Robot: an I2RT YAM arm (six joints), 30 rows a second.
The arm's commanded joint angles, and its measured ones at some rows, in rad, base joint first. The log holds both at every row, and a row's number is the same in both.
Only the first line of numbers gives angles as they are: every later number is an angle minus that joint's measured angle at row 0.
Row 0, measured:
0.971, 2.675, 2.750, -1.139, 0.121, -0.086
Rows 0 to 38, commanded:
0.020, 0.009, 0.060, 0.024, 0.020, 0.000
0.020, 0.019, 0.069, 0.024, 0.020, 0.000
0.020, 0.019, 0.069, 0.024, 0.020, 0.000
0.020, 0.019, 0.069, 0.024, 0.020, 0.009
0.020, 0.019, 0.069, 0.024, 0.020, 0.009
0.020, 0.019, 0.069, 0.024, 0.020, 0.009
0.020, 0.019, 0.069, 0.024, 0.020, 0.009
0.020, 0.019, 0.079, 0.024, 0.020, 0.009
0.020, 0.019, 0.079, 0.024, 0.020, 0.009
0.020, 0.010, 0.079, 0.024, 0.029, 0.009
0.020, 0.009, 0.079, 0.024, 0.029, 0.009
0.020, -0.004, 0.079, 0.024, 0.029, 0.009
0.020, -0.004, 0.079, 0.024, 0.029, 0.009
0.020, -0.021, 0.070, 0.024, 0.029, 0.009
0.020, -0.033, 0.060, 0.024, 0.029, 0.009
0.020, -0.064, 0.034, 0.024, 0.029, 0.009
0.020, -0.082, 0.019, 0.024, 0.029, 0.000
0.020, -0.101, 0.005, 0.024, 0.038, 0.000
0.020, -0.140, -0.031, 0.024, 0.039, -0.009
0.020, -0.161, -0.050, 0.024, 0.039, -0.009
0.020, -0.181, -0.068, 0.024, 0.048, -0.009
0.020, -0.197, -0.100, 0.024, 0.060, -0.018
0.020, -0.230, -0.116, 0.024, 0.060, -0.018
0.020, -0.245, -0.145, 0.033, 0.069, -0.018
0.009, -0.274, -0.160, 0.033, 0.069, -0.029
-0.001, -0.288, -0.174, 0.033, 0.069, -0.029
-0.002, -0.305, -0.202, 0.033, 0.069, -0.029
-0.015, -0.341, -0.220, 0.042, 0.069, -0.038
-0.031, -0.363, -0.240, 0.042, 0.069, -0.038
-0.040, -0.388, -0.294, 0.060, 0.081, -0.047
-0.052, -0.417, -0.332, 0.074, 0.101, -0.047
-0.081, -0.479, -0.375, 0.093, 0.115, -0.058
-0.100, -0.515, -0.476, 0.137, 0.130, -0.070
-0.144, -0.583, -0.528, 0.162, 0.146, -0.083
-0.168, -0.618, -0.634, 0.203, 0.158, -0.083
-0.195, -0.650, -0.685, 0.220, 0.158, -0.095
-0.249, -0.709, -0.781, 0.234, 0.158, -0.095
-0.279, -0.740, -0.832, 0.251, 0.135, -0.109
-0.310, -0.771, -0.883, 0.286, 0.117, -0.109
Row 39, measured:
-0.223, -0.667, -0.773, 0.176, 0.106, -0.080
